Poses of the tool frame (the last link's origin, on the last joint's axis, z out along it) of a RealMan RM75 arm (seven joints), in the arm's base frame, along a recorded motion.
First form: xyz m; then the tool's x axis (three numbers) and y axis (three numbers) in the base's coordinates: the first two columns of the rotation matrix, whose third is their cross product.
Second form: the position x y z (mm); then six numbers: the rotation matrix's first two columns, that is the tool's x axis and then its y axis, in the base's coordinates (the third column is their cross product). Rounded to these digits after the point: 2 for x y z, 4 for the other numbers.
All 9 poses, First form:
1: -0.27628 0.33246 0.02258 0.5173 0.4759 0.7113 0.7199 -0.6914 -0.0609
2: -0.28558 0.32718 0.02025 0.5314 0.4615 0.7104 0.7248 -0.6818 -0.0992
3: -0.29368 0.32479 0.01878 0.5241 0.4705 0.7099 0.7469 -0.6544 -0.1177
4: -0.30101 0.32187 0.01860 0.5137 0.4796 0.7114 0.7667 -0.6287 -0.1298
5: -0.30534 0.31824 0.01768 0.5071 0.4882 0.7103 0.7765 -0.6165 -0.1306
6: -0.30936 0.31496 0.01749 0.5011 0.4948 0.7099 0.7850 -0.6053 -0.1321
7: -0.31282 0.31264 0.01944 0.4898 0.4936 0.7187 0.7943 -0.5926 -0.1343
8: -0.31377 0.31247 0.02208 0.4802 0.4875 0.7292 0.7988 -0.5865 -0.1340
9: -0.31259 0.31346 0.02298 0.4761 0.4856 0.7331 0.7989 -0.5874 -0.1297
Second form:
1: -276.28 332.46 22.58 0.5173 0.4759 0.7113 0.7199 -0.6914 -0.0609
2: -285.58 327.18 20.25 0.5314 0.4615 0.7104 0.7248 -0.6818 -0.0992
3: -293.68 324.79 18.78 0.5241 0.4705 0.7099 0.7469 -0.6544 -0.1177
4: -301.01 321.87 18.60 0.5137 0.4796 0.7114 0.7667 -0.6287 -0.1298
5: -305.34 318.24 17.68 0.5071 0.4882 0.7103 0.7765 -0.6165 -0.1306
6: -309.36 314.96 17.49 0.5011 0.4948 0.7099 0.7850 -0.6053 -0.1321
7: -312.82 312.64 19.44 0.4898 0.4936 0.7187 0.7943 -0.5926 -0.1343
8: -313.77 312.47 22.08 0.4802 0.4875 0.7292 0.7988 -0.5865 -0.1340
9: -312.59 313.46 22.98 0.4761 0.4856 0.7331 0.7989 -0.5874 -0.1297
